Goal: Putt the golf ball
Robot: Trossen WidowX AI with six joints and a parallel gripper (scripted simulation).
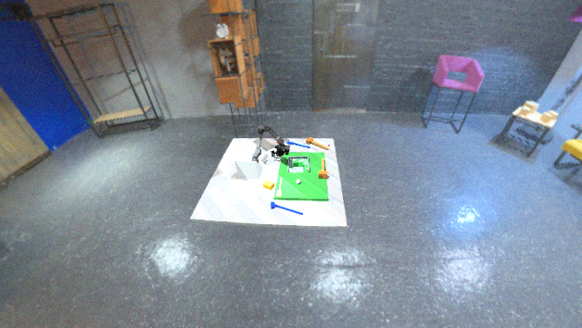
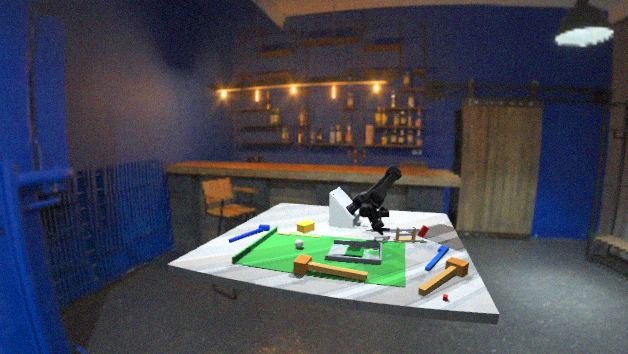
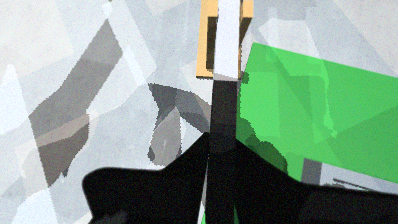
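Right now the yellow block is 450 mm to the right of my gripper tip, 20 mm behind it and 10 mm below it. Round my gripper tip: green mat: 270 mm ahead, 230 mm to the right, 30 mm below; red putter: 100 mm to the left, 40 mm behind, 20 mm above; wooden stand: 120 mm to the left, 40 mm behind.
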